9 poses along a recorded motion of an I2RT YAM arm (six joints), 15 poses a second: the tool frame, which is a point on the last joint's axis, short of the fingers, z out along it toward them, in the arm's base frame.
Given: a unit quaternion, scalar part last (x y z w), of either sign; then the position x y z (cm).
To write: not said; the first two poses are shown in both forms.
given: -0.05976 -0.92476 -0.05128 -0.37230 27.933 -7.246 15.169
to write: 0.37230 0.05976 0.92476 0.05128 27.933 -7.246 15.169
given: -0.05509 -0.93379 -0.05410 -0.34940 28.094 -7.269 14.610
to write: 0.34940 0.05509 0.93379 0.05410 28.094 -7.269 14.610
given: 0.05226 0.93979 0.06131 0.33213 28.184 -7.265 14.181
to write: 0.33213 0.05226 0.93979 0.06131 28.184 -7.265 14.181
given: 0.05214 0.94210 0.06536 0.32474 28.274 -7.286 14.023
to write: 0.32474 0.05214 0.94210 0.06536 28.274 -7.286 14.023
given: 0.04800 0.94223 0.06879 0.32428 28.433 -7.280 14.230
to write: 0.32428 0.04800 0.94223 0.06879 28.433 -7.280 14.230
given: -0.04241 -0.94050 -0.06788 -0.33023 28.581 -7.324 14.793
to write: 0.33023 0.04241 0.94050 0.06788 28.581 -7.324 14.793
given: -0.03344 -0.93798 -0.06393 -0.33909 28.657 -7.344 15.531
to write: 0.33909 0.03344 0.93798 0.06393 28.657 -7.344 15.531
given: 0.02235 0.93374 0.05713 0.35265 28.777 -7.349 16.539
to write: 0.35265 0.02235 0.93374 0.05713 28.777 -7.349 16.539
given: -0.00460 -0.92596 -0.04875 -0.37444 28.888 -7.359 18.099
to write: 0.37444 0.00460 0.92596 0.04875 28.888 -7.359 18.099
